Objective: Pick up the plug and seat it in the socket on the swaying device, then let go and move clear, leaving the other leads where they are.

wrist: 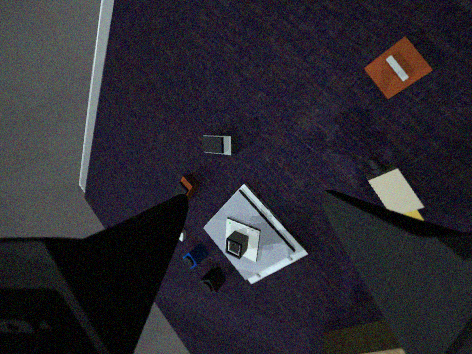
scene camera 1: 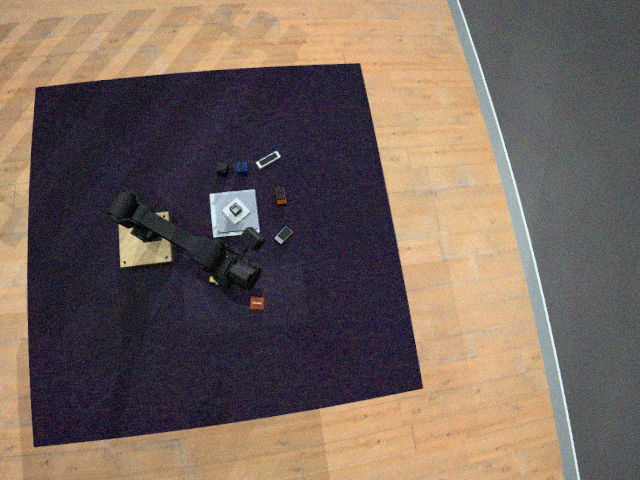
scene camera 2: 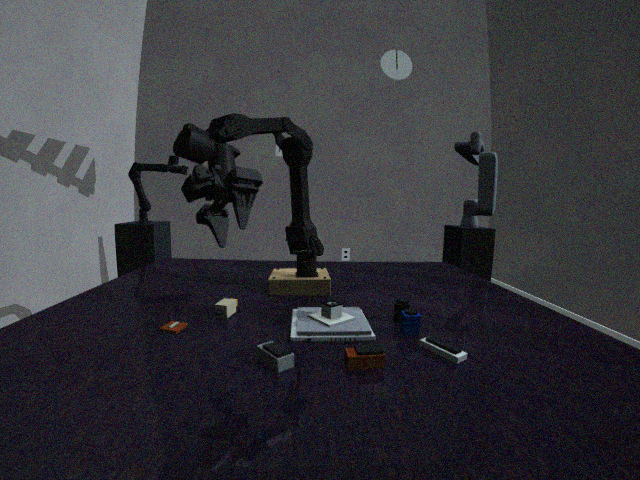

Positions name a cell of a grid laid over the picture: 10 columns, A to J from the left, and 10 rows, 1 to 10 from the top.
The gripper (scene camera 2: D5) is open, holding nothing. Also in view: a cream plug (wrist: I6). Also in view: a device plate (scene camera 2: F7).
The gripper is seen too in the wrist view (wrist: F6) and in scene camera 1 (scene camera 1: D6). The device plate is seen too in the wrist view (wrist: F7) and in scene camera 1 (scene camera 1: D5).
